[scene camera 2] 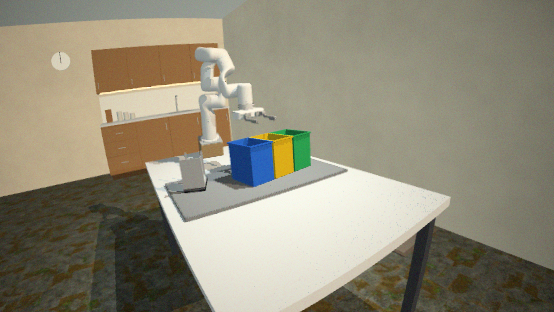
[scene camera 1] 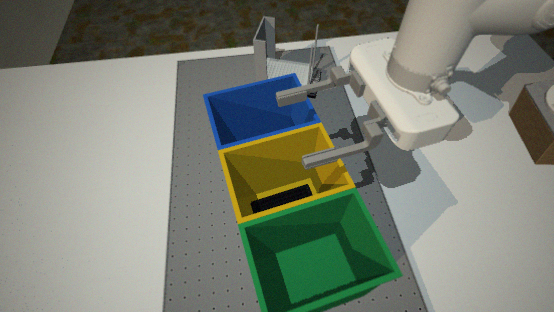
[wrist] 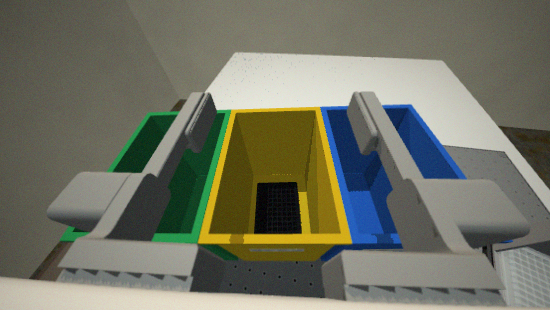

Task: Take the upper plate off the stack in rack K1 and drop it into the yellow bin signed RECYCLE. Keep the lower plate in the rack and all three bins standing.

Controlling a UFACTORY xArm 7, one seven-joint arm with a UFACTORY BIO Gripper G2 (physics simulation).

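Places are measured from the arm's base along level axes (x ahead, y left, z up), in centimetres.
Pixels of known places: hand at its tool point: (scene camera 2: 263, 119) (scene camera 1: 304, 125) (wrist: 279, 121); arm's base at its link origin: (scene camera 2: 209, 138).
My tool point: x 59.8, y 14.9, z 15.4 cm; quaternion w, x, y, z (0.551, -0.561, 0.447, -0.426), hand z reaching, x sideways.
Observation:
Ahead of a thing's pixels: the offset from my tool point to its top centre. Level surfaces: height alone.
My gripper (scene camera 1: 291, 130) (scene camera 2: 265, 119) (wrist: 283, 122) is open and empty, above the bins, with its fingers wide apart. The black gridded plate @(dx +2.1, dy +1.7, dz -24.5 cm) (scene camera 1: 282, 198) (wrist: 278, 207) lies low inside the yellow bin @(dx +2.8, dy +1.6, dz -8.2 cm) (scene camera 1: 270, 152) (scene camera 2: 283, 159) (wrist: 275, 239), below the fingers and apart from them. In scene camera 1 the bin's near wall hides part of the plate. The bin's sign is too foreshortened to read in the wrist view. Rack K1 @(dx -1.2, dy -36.6, dz -11.2 cm) (scene camera 1: 260, 57) (scene camera 2: 192, 172) stands beyond the blue bin. A pale gridded plate @(dx -0.3, dy -36.9, dz -22.8 cm) (scene camera 1: 287, 69) (wrist: 530, 275) lies low in it, partly hidden.
The blue bin @(dx +6.3, dy -11.0, dz -8.2 cm) (scene camera 1: 250, 110) (scene camera 2: 252, 162) (wrist: 432, 135) and the green bin @(dx -0.7, dy +14.2, dz -8.2 cm) (scene camera 1: 315, 265) (scene camera 2: 302, 150) (wrist: 142, 142) stand upright on either side of the yellow one. All three are on a grey perforated board @(dz -26.1 cm) (scene camera 1: 192, 200) (scene camera 2: 215, 200). A brown block (scene camera 1: 532, 122) is under the arm's base.

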